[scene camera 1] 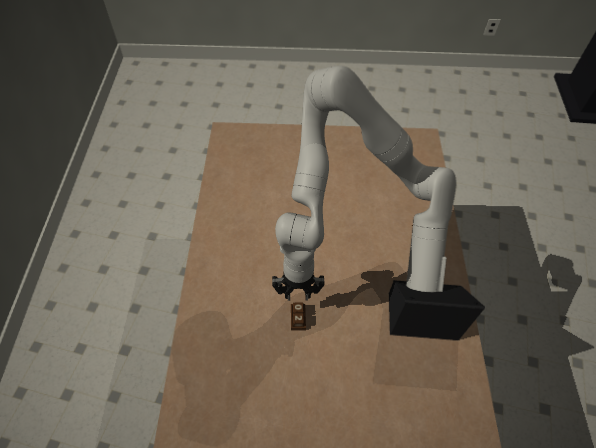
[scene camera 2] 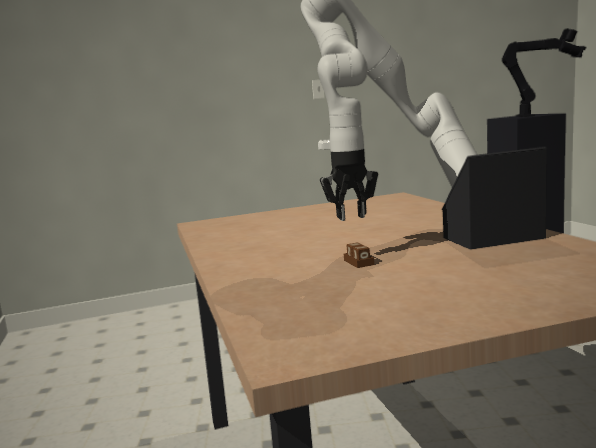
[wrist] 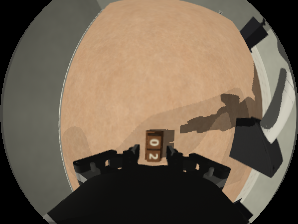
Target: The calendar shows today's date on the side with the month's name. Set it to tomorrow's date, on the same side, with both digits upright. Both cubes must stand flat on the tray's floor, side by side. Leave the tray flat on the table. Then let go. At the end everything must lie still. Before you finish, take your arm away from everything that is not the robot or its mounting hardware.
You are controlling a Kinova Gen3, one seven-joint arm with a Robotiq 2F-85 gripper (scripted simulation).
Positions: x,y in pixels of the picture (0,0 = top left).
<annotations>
gripper: scene camera 1 297,297; scene camera 2; wrist
same spot on gripper: [wrist: 128,161] = [scene camera 2: 336,185]
</annotations>
